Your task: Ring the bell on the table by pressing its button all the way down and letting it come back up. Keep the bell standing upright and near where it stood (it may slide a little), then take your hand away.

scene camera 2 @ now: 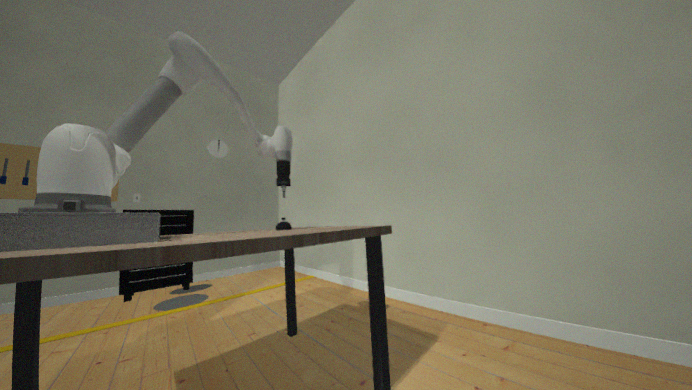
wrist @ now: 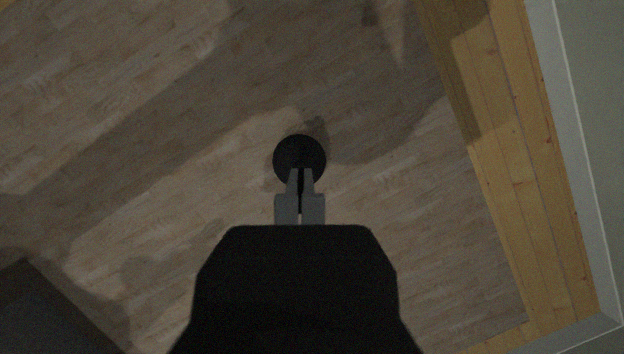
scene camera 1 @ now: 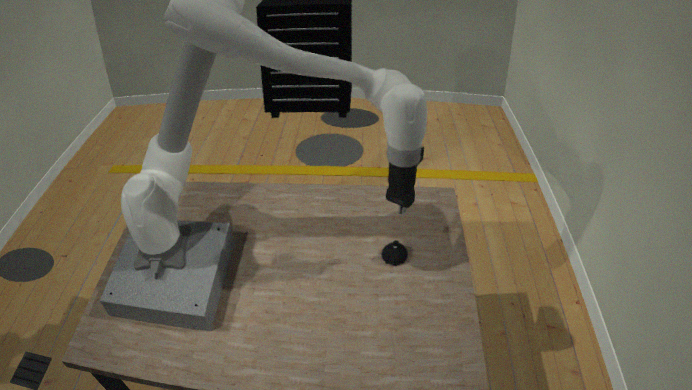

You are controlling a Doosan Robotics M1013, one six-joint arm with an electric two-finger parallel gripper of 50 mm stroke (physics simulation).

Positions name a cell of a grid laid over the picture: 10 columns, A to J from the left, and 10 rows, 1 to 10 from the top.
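The gripper (scene camera 1: F6), (wrist: E6) is visible, as is a round bell (wrist: E5).
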